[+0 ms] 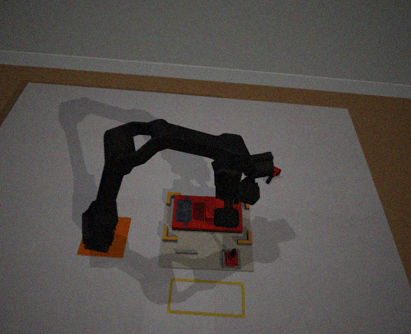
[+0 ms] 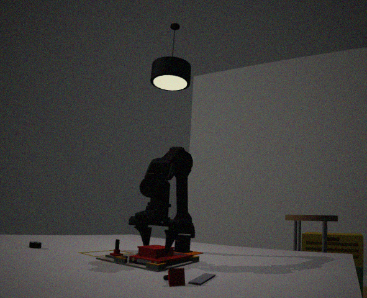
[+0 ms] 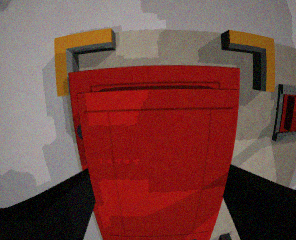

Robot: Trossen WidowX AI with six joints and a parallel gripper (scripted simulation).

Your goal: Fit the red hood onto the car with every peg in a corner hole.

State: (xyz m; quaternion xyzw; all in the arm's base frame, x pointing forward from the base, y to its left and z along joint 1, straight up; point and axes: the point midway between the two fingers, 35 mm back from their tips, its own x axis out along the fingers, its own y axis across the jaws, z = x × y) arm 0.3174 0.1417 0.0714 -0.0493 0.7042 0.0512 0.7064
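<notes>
The red hood lies 1 cm above my gripper tip. The rest, counted from my gripper tip: jig plate 4 cm to the right, 3 cm below, 3 cm behind.
</notes>
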